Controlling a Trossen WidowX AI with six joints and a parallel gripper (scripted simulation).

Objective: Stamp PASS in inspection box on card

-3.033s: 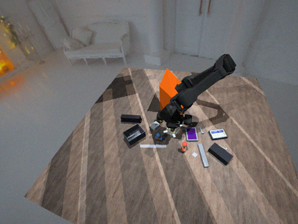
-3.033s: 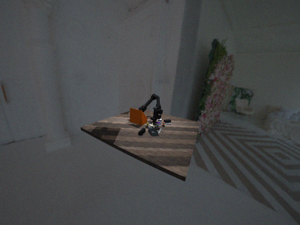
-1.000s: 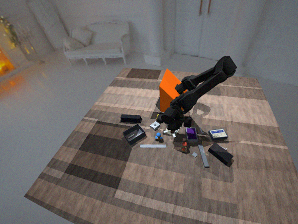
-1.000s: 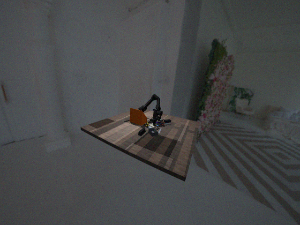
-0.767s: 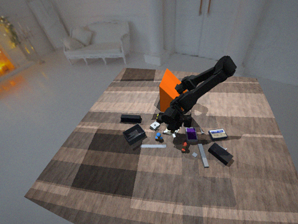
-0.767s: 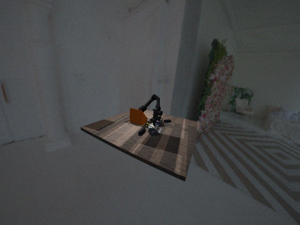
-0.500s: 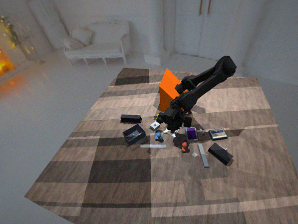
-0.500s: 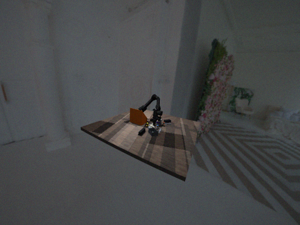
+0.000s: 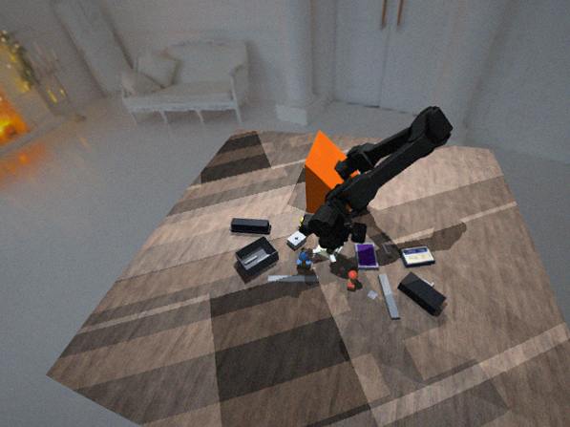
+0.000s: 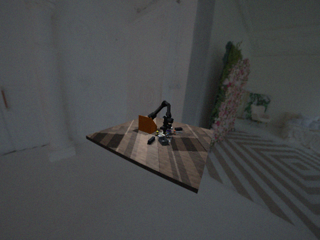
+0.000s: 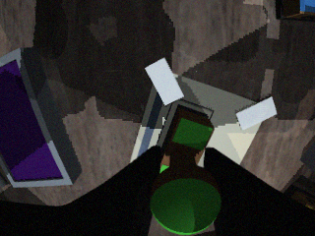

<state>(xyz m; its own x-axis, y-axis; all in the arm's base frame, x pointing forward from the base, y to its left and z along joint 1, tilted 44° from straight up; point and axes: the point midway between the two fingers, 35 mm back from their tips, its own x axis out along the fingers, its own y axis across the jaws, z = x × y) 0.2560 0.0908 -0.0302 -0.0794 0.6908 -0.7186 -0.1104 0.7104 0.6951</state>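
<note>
Right now my gripper tip is 20 mm past the cream card, 10 mm to the left of it and 20 mm above it. The rest, counted from my gripper tip: blue-knobbed stamp: 90 mm ahead, 60 mm to the right; then ink pad: 10 mm behind, 110 mm to the left, 20 mm below; then green-knobbed stamp: right at my gripper tip.
</note>
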